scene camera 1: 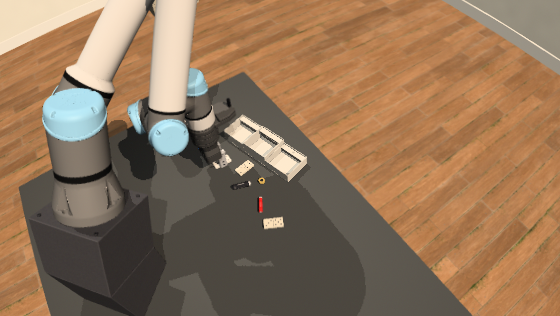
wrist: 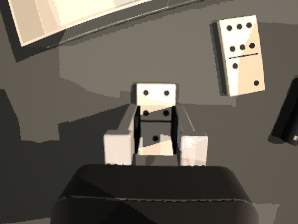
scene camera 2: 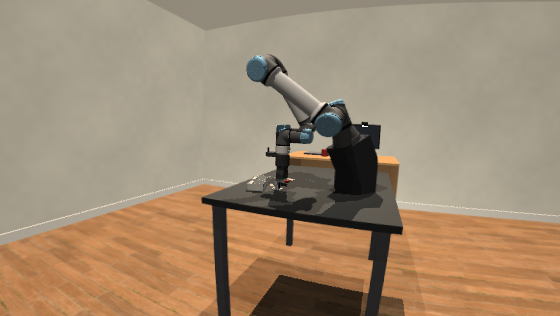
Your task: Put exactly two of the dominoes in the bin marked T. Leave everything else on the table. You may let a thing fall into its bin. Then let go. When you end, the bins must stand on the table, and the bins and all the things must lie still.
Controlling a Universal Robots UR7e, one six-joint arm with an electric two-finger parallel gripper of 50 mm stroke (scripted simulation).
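Observation:
The gripper (scene camera 1: pixel 221 162) (wrist: pixel 155 119) can be seen in this scene, and with it a domino (wrist: pixel 239 38) and a domino (wrist: pixel 156 100).

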